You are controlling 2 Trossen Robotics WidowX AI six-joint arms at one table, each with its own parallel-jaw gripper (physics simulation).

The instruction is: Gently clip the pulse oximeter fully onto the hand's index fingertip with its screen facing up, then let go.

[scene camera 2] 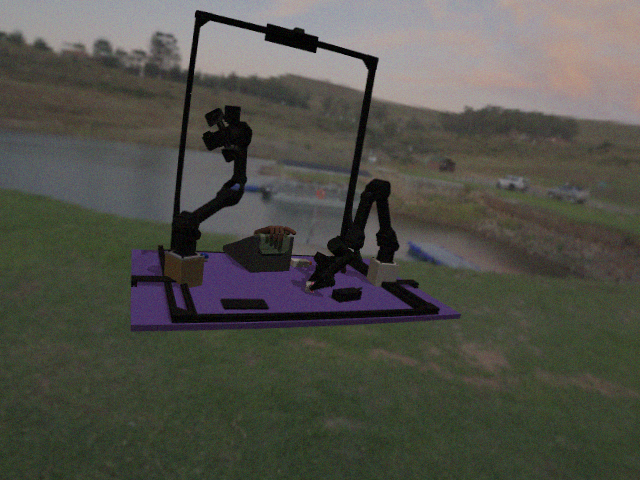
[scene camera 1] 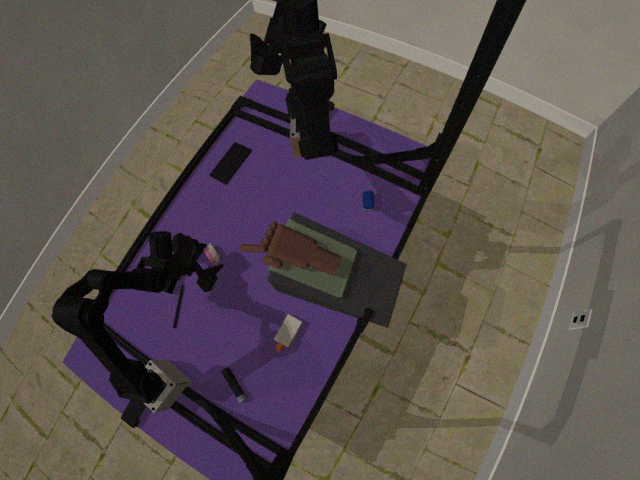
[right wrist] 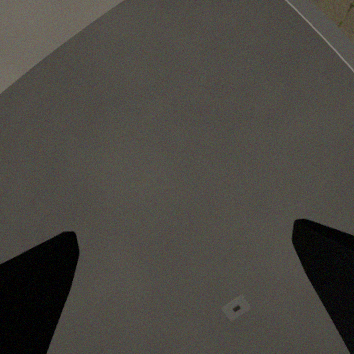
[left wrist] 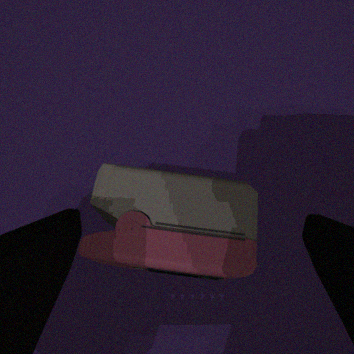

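Where they show: left gripper, fingertip midpoint: point(scene camera 2: 309, 286) point(scene camera 1: 214, 255) point(left wrist: 194, 223); right gripper, fingertip midpoint: point(scene camera 2: 216, 137) point(scene camera 1: 256, 14) point(right wrist: 186, 236); left arm's base at its link origin: point(scene camera 2: 384, 261) point(scene camera 1: 151, 386); right arm's base at its link origin: point(scene camera 2: 185, 253).
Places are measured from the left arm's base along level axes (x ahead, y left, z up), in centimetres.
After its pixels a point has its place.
Observation:
The pulse oximeter point(scene camera 1: 211, 254) @[x 37.7, y 13.3, z -7.4 cm] point(scene camera 2: 309, 285) @[x 38.8, y 15.9, z -7.7 cm] point(left wrist: 180, 225) @[x 37.7, y 13.7, z -7.4 cm], with a pale grey half and a pink half, lies on its side on the purple table. Its screen does not show. My left gripper point(scene camera 1: 210, 257) @[x 38.0, y 13.1, z -8.9 cm] point(left wrist: 194, 223) @[x 38.0, y 13.1, z -8.9 cm] is open and low over it, with one finger beyond each end of the oximeter in the left wrist view. The brown hand point(scene camera 1: 294, 248) @[x 50.7, y -10.5, z 8.2 cm] point(scene camera 2: 276, 230) @[x 50.6, y -2.5, z 8.8 cm] rests on a green pad point(scene camera 1: 345, 281) @[x 52.8, y -24.2, z -0.5 cm] on a dark grey wedge point(scene camera 1: 379, 284) @[x 58.4, y -31.7, z -5.7 cm] point(scene camera 2: 268, 264) @[x 51.3, y -5.7, z -7.0 cm]. Its index finger point(scene camera 1: 252, 248) sticks out to the left in scene camera 1. My right gripper point(scene camera 2: 209, 128) @[x 79.7, y 17.0, z 42.8 cm] point(right wrist: 186, 236) @[x 79.7, y 17.0, z 42.8 cm] is open, empty and raised high.
A black flat slab point(scene camera 1: 230, 162) @[x 65.5, y 31.0, z -9.8 cm] point(scene camera 2: 244, 303) @[x 65.8, y 31.6, z -9.7 cm], a blue item point(scene camera 1: 368, 199) @[x 78.7, y -14.9, z -7.3 cm], a white box point(scene camera 1: 288, 330) @[x 34.0, y -18.7, z -7.7 cm] with an orange part, a dark cylinder point(scene camera 1: 233, 384) @[x 12.9, y -15.5, z -8.0 cm] and a thin black stick point(scene camera 1: 178, 305) @[x 19.5, y 12.6, z -9.7 cm] lie around. A black block point(scene camera 2: 346, 294) @[x 26.5, y 24.4, z -7.5 cm] is near the left gripper. Black rails edge the table.

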